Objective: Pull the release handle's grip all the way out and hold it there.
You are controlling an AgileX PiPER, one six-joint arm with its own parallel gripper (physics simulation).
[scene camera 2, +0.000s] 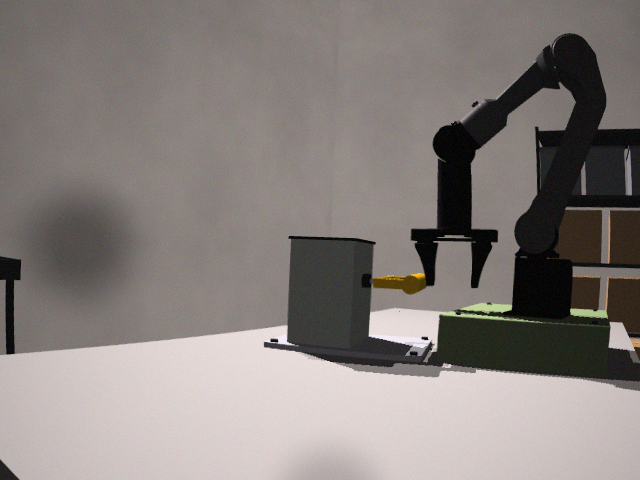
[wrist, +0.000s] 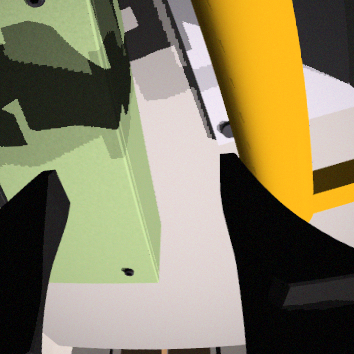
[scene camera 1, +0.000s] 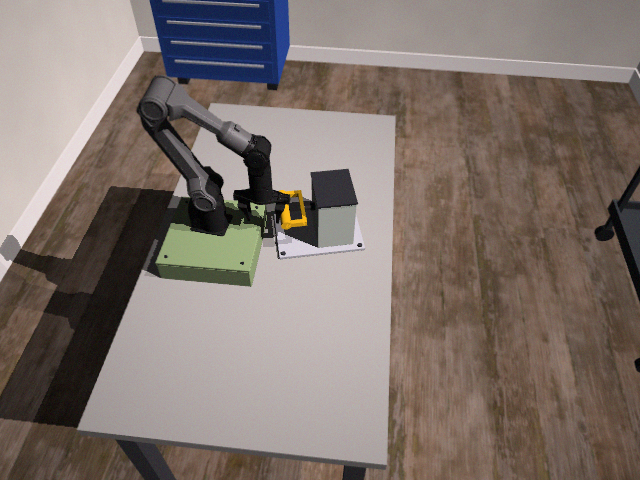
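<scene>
The release handle's yellow grip [scene camera 1: 285,218] [scene camera 2: 415,283] [wrist: 270,100] is a thick round bar on a yellow frame. The frame stands out level from the side of the grey housing [scene camera 1: 336,227] [scene camera 2: 320,294], facing the robot's base. A short dark mount joins them. My gripper [scene camera 1: 264,215] [scene camera 2: 452,285] [wrist: 137,180] is open and points straight down. The grip is outside the fingers, right beside the housing-side finger, whose tip is about level with it in scene camera 2. The wrist view shows that finger overlapping the bar's lower edge; whether they touch is unclear.
The housing stands on a white plate [scene camera 1: 315,252] [scene camera 2: 382,352] bolted to the table [scene camera 1: 248,372] [scene camera 2: 206,413]. The arm's green base block [scene camera 1: 206,250] [scene camera 2: 522,341] [wrist: 100,225] is close beside the plate, under the gripper's other finger. A blue drawer cabinet [scene camera 1: 217,33] stands behind the table.
</scene>
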